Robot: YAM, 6 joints.
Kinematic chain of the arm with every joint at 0, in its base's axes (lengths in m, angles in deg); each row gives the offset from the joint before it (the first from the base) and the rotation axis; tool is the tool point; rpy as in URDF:
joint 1: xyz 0 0 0.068 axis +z
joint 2: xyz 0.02 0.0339 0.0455 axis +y
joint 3: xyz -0.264 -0.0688 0 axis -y
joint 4: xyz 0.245 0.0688 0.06 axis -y
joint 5: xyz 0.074 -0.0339 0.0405 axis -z
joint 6: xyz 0.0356 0 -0.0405 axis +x
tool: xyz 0 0 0 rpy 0 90 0
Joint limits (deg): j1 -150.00..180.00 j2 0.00..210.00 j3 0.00..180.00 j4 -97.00..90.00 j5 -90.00..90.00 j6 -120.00..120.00
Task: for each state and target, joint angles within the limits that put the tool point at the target. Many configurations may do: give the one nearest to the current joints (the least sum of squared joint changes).
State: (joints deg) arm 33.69 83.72 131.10 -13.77 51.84 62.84
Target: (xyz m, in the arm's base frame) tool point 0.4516 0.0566 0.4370
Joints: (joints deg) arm 10.63 113.12 120.72 -14.27 51.04 62.84
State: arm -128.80 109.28 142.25 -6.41 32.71 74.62
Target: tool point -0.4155 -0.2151 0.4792
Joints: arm -150.00 118.32 133.73 -9.59 37.09 74.62
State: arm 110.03 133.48 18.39 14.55 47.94 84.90
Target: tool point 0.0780 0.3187 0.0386
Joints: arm 80.98 120.42 44.29 21.60 49.56 84.90
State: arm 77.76 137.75 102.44 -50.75 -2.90 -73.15
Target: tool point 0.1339 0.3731 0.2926
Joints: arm 70.05 108.67 101.83 -60.91 -2.29 -73.15
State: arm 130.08 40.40 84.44 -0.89 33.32 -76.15
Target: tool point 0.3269 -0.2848 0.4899
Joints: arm 136.66 18.03 129.05 12.66 28.97 -76.15
